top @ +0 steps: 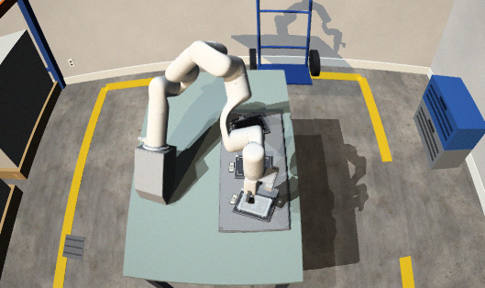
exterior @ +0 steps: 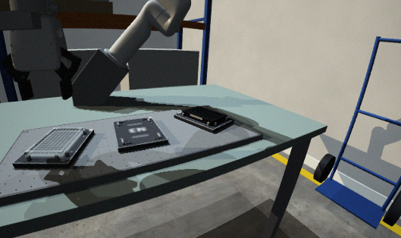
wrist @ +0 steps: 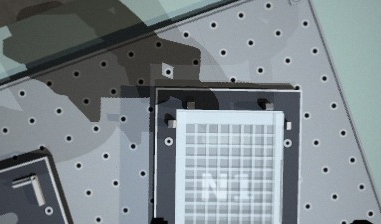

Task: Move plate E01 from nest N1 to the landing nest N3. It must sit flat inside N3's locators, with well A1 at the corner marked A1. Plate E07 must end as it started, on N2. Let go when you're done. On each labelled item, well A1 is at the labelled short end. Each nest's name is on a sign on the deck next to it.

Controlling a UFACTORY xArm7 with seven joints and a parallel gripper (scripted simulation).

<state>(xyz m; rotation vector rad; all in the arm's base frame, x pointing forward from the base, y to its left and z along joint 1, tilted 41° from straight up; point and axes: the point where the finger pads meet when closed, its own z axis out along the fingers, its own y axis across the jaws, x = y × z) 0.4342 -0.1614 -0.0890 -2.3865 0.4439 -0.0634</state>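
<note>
Right now the clear well plate E01 is 11 cm below my hand. Also, from my hand: landing nest N3 (1 cm behind, 20 cm to the left, 13 cm below); then nest N1 (13 cm below); then black plate E07 (4 cm behind, 42 cm to the left, 11 cm below).
</note>
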